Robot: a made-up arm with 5 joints.
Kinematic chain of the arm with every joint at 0, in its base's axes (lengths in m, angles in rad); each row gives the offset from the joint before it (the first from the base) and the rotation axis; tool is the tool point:
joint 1: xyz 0 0 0.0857 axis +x
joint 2: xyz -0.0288 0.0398 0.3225 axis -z
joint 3: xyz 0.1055 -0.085 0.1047 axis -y
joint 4: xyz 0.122 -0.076 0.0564 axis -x
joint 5: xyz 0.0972 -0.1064 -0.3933 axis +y
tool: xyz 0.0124 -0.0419 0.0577
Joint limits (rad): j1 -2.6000..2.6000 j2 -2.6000..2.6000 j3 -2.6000..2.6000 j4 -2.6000..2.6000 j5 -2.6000..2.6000
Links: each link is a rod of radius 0.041 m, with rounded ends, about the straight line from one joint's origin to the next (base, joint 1, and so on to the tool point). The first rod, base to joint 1, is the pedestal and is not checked.
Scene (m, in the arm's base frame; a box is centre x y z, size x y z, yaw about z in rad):
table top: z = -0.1
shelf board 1: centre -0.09 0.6 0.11 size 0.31 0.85 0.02 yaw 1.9
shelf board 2: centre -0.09 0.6 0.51 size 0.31 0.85 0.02 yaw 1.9
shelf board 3: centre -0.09 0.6 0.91 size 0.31 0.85 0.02 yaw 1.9
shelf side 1: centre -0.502 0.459 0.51 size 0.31 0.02 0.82 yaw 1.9
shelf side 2: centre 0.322 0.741 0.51 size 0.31 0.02 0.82 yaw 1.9
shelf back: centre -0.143 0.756 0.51 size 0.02 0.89 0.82 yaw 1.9
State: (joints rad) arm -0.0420 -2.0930 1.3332 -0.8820 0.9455
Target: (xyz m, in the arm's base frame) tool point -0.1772 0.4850 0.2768
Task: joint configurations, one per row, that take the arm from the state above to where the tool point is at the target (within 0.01 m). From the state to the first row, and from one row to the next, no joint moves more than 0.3 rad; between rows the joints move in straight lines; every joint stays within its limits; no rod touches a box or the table.
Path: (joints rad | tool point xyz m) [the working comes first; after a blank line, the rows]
Joints at the target: -0.0513 -1.9364 0.3139 -0.7605 0.8600
Straight joint move there: touches shelf board 2.

1: 0.1640 -2.0147 1.1315 -0.8921 0.8838 | -0.2641 0.3663 0.7040
2: 0.3701 -1.9365 0.9298 -0.9022 0.8221 | -0.2358 0.2866 0.7043
3: 0.5761 -1.8582 0.7281 -0.9124 0.7605 | -0.2001 0.2062 0.6914
4: 0.5437 -1.8598 0.4771 -0.8802 0.7589 | -0.1854 0.2660 0.5913
5: 0.5112 -1.8614 0.2261 -0.8479 0.7574 | -0.1630 0.2944 0.4822
6: 0.4788 -1.8629 -0.0249 -0.8157 0.7559 | -0.1335 0.2900 0.3742
7: 0.4464 -1.8645 -0.2759 -0.7835 0.7543 | -0.0984 0.2543 0.2768
8: 0.1975 -1.9004 0.0190 -0.7720 0.8072 | -0.1383 0.3722 0.2884
9: -0.0513 -1.9364 0.3139 -0.7605 0.8600 | -0.1772 0.4850 0.2768

